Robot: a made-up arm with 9 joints. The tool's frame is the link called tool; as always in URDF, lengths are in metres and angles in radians.
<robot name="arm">
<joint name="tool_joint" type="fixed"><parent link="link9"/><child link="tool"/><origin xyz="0.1 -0.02 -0.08" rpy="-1.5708 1.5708 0"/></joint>
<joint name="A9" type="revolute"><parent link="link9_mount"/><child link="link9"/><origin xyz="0.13 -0.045 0.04" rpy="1.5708 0 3.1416"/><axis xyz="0 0 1"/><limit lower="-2.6" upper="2.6"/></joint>
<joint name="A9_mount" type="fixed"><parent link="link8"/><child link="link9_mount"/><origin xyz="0.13 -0.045 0.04" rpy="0 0 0"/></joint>
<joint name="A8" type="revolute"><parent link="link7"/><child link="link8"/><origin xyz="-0.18 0.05 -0.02" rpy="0 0 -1.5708"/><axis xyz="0 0 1"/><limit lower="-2.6" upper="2.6"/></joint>
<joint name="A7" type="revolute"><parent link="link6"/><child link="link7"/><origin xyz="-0.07 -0.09 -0.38" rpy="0 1.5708 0"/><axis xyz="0 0 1"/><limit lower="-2.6" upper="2.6"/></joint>
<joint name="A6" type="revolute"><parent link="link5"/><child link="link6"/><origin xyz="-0.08 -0.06 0.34" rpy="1.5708 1.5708 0"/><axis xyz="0 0 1"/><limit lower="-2.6" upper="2.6"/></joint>
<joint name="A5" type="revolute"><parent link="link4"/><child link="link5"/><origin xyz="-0.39 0.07 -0.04" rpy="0 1.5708 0"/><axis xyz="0 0 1"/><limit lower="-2.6" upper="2.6"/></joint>
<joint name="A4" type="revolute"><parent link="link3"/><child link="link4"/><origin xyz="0.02 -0.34 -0.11" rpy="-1.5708 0 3.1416"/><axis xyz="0 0 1"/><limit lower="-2.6" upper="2.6"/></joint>
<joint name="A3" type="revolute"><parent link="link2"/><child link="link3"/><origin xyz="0.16 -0.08 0.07" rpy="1.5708 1.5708 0"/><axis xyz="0 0 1"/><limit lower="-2.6" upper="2.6"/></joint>
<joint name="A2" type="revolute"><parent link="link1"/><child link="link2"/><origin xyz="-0.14 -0.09 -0.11" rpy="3.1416 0 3.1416"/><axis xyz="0 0 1"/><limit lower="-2.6" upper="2.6"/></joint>
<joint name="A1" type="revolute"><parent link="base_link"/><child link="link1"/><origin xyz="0 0 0.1" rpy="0 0 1.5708"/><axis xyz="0 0 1"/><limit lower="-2.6" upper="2.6"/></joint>
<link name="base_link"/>
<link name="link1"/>
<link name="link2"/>
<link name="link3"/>
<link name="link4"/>
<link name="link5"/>
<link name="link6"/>
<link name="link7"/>
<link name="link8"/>
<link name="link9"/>
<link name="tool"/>
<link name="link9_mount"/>
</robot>
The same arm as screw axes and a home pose.
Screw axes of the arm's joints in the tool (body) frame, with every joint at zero. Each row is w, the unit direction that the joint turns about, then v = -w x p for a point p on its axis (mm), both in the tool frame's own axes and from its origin. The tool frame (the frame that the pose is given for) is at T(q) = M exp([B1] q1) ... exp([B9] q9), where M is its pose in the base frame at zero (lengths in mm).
B1: w 0.000015 -0.000007 1 v -280 20 0
B2: w -0.000015 0.000007 -1 v 420 70 0
B3: w 1 -0.000029 -0.000015 v 0 -40 580
B4: w 0.000029 1 0.000007 v 20 0 40
B5: w -0.000015 0.000007 -1 v 280 -30 0
B6: w 1 -0.000029 -0.000015 v 0 30 200
B7: w 0.000015 -0.000007 1 v -110 350 0
B8: w 0.000015 -0.000007 1 v -160 170 0
B9: w -1 0.000029 0.000015 v 0 -20 100
M: xyz 20 280 -40 (mm) rpy 0 0 0 (deg, as in URDF)
Joint limits (deg, base to tool): -148.97..148.97 -148.97..148.97 -148.97..148.97 -148.97..148.97 -148.97..148.97 -148.97..148.97 -148.97..148.97 -148.97..148.97 -148.97..148.97

